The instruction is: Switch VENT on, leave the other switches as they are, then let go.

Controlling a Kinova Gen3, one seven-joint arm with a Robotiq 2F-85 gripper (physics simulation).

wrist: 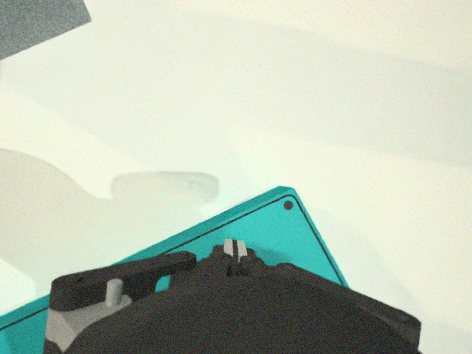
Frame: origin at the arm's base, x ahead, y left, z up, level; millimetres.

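Seen in the pictures: gripper, fingertip midpoint: (232, 253).
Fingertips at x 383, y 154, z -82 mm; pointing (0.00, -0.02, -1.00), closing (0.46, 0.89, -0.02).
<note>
A point is followed by its place in that frame.
A teal panel (310, 245) {x 399, y 208, z -86 mm} with a thin dark border line and a dark screw at its corner lies under my gripper. My gripper (232, 253) {x 383, y 154, z -82 mm} is shut, with its pale fingertips together and nothing between them. The fingertips are over the panel, near its far corner; I cannot tell whether they touch it. The gripper's dark body hides much of the panel. No switch and no VENT label show in this view, so the switches' positions cannot be seen.
A grey speckled block or surface (40, 25) {x 128, y 49, z -142 mm} shows at the top left corner. The pale table top (300, 100) {x 281, y 268, z -161 mm} surrounds the panel, with soft shadows of the arm at the left.
</note>
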